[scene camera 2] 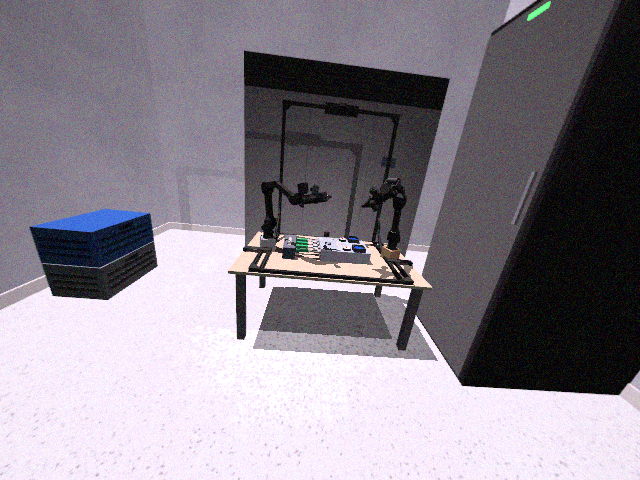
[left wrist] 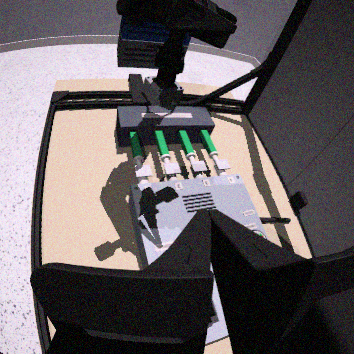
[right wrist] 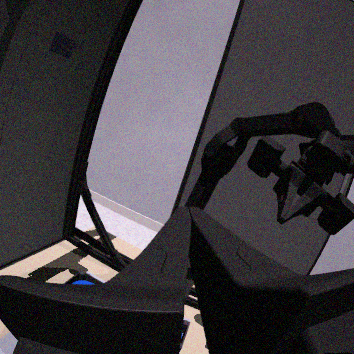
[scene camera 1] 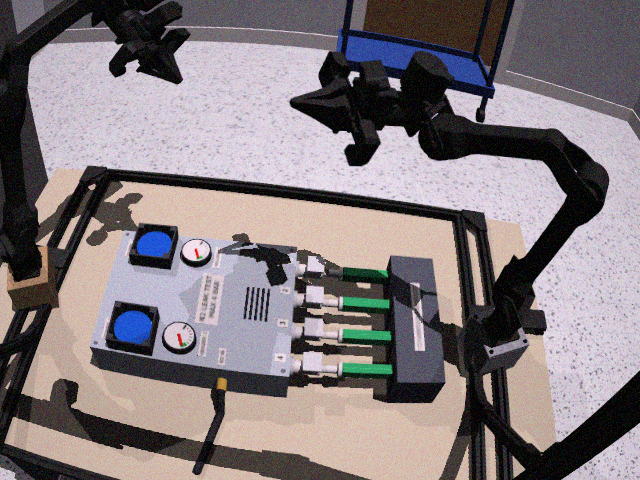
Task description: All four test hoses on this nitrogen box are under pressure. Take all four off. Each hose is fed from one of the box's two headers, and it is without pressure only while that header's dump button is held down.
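Frame: origin at the left arm's base, x right, y back, z down, level; millimetres.
Seen in the pictures: left gripper, fingertip midpoint: (scene camera 2: 361,206) (left wrist: 206,218) (right wrist: 280,220) (scene camera 1: 180,82); right gripper, fingertip midpoint: (scene camera 2: 331,196) (left wrist: 233,28) (right wrist: 186,216) (scene camera 1: 290,102); left arm's base, origin of the base link: (scene camera 2: 391,248) (scene camera 1: 27,267); right arm's base, origin of the base link: (scene camera 2: 267,237) (left wrist: 163,82) (scene camera 1: 500,329).
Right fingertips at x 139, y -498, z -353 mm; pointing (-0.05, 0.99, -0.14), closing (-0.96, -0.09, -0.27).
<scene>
Pixels of each thing's top centre, then the offset from my right fingertips to it. "spot": a spot on its surface instead.
- black tube, surface spot: (scene camera 1: 209,439) spot: dx +262, dy +206, dz +423 mm
- brass fitting, surface spot: (scene camera 1: 221,384) spot: dx +180, dy +156, dz +388 mm
The nitrogen box (scene camera 1: 175,289) (left wrist: 232,200) lies on the table. Its two blue dump buttons (scene camera 1: 154,244) (scene camera 1: 132,326) have no gripper on them. Beside them are two gauges (scene camera 1: 195,251) (scene camera 1: 178,336). Four green-sleeved hoses (scene camera 1: 364,274) (scene camera 1: 364,303) (scene camera 1: 364,336) (scene camera 1: 364,369) run from white connectors at the box's edge to a dark block (scene camera 1: 403,366) (left wrist: 129,120); the top one is shaded. My left gripper (scene camera 1: 179,81) (scene camera 2: 363,205) (left wrist: 206,218) (right wrist: 280,220) is shut and empty, high beyond the box. My right gripper (scene camera 1: 292,102) (scene camera 2: 329,196) (right wrist: 186,216) is shut and empty, also raised, its tips pointing toward the left gripper.
A black frame (scene camera 1: 279,190) surrounds the box on the table. A black tube (scene camera 1: 209,439) leaves a brass fitting (scene camera 1: 221,384) at the box's near side. A blue cart (scene camera 1: 392,51) stands beyond the table. Stacked crates (scene camera 2: 93,222) and a tall cabinet (scene camera 2: 485,206) stand farther off.
</scene>
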